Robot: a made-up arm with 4 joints.
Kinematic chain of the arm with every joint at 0, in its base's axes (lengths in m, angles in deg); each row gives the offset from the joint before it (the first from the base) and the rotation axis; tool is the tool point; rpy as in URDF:
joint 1: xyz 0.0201 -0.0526 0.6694 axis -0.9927 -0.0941 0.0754
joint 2: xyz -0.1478 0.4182 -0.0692 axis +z
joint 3: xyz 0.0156 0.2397 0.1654 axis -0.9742 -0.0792 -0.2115
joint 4: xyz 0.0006 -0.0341 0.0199 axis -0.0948 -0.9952 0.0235
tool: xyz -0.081 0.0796 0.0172 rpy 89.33 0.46 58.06
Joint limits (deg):
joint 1: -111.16..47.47
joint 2: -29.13..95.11
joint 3: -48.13..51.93
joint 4: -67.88..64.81
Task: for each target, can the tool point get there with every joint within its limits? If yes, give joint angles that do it. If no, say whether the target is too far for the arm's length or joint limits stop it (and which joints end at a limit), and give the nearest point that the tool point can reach.
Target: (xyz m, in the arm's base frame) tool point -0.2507 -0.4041 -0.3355
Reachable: no: too far | nearest point -0.3573 0.2831 0.2925 | short by 0.937 m
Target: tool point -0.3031 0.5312 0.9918
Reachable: yes | joints -19.73 28.91 22.03 8.03
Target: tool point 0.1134 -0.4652 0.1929
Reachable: no: joint limits stop it (at a limit: joint 1, joint 2, joint 3, joint 4) | nearest point -0.3644 0.1875 0.3949 | short by 0.834 m
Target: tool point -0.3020 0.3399 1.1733
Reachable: yes | joints -36.99 38.88 -8.55 -9.72
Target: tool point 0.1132 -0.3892 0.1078
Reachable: no: joint limits stop it (at a limit: joint 1, joint 2, joint 3, joint 4) | nearest point -0.3644 0.1875 0.3949 | short by 0.802 m
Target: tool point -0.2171 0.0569 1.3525
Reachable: yes | joints -69.84 25.70 -7.69 8.77
